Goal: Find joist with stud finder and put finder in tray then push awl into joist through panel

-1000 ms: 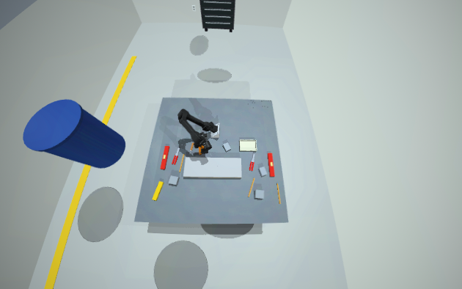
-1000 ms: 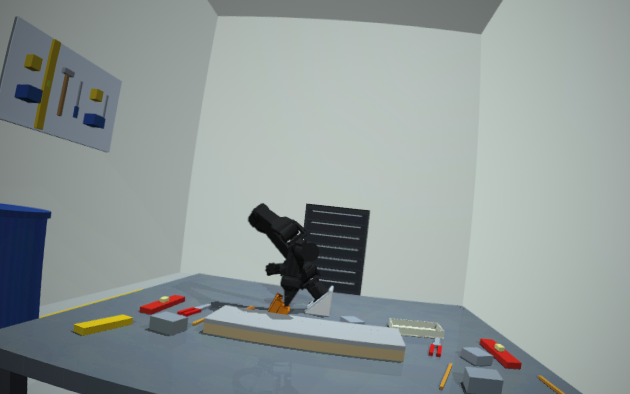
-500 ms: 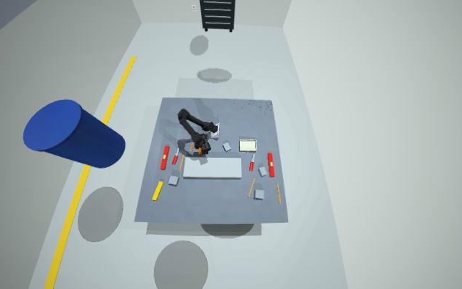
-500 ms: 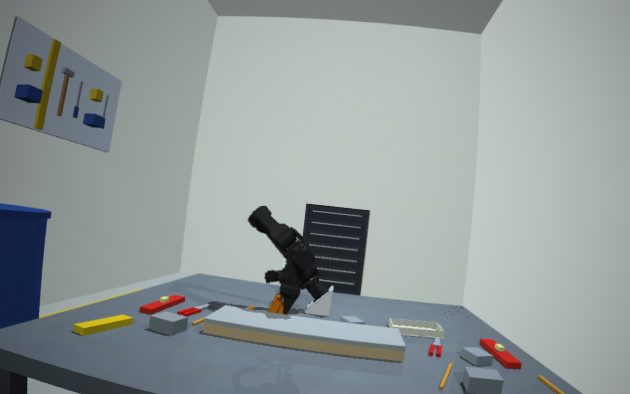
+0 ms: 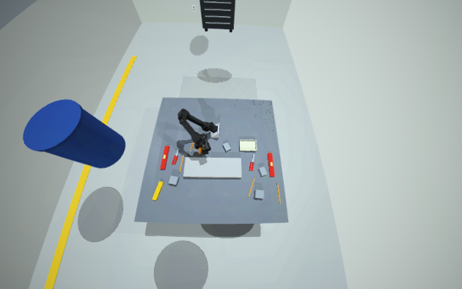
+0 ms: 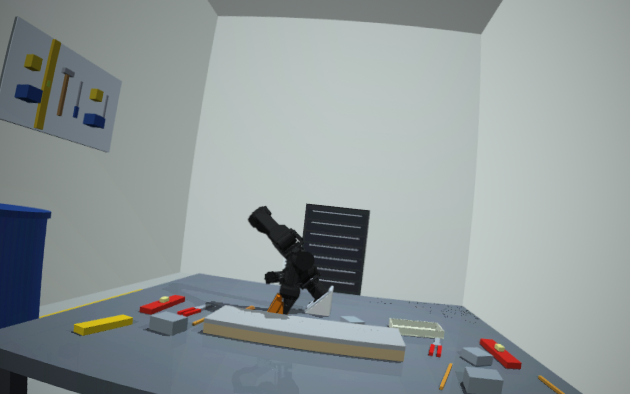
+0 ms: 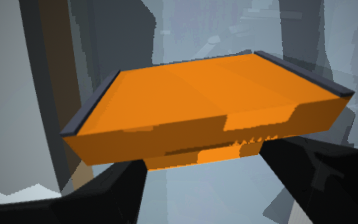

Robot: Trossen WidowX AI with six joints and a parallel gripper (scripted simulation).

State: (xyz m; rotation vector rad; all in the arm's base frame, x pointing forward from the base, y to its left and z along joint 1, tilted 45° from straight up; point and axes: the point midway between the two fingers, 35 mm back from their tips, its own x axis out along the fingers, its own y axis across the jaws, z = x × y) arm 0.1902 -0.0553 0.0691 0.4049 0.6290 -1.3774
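The awl lies 130 mm to the right of my gripper tip, 20 mm below it and 20 mm ahead of it. Also, from my gripper tip: tray (430 mm to the left, 60 mm behind, 10 mm below); orange stud finder (20 mm ahead); yellow bar (420 mm ahead, 370 mm to the right, 20 mm below).
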